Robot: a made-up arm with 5 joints.
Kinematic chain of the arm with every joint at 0, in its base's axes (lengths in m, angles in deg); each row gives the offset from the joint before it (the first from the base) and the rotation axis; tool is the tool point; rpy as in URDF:
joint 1: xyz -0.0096 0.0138 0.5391 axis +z
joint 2: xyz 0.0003 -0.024 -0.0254 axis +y
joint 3: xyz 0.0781 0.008 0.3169 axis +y
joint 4: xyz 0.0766 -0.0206 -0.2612 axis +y
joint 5: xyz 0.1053 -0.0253 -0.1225 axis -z
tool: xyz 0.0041 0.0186 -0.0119 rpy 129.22 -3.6 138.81
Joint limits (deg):
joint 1: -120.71..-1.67
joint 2: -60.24..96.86
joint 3: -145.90..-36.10
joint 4: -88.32..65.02
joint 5: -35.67..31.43
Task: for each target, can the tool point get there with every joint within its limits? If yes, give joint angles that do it. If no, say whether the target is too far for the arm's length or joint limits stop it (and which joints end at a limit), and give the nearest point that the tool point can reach.
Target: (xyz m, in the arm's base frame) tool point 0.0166 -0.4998 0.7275
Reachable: yes | joints -82.23 27.42 -59.94 -76.23 2.47
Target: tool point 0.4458 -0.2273 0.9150
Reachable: yes | joints -22.84 6.10 -74.55 -23.44 17.67
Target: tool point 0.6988 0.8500 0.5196
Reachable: no: too far | nearest point 0.2406 0.5294 0.8434 | short by 0.646 m
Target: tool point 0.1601 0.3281 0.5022
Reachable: no: joint limits stop it (at a limit: joint 1, joint 2, joint 3, joint 4, joint 5) | nearest point 0.2008 0.4624 0.7760 | short by 0.308 m
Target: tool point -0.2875 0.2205 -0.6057
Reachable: no: too far | nearest point -0.1329 -0.0994 -0.0290 | short by 0.677 m
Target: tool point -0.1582 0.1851 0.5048
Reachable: no: joint limits stop it (at a limit: joint 2, joint 3, joint 4, joint 5) | nearest point -0.0540 0.0649 0.2031 | short by 0.341 m
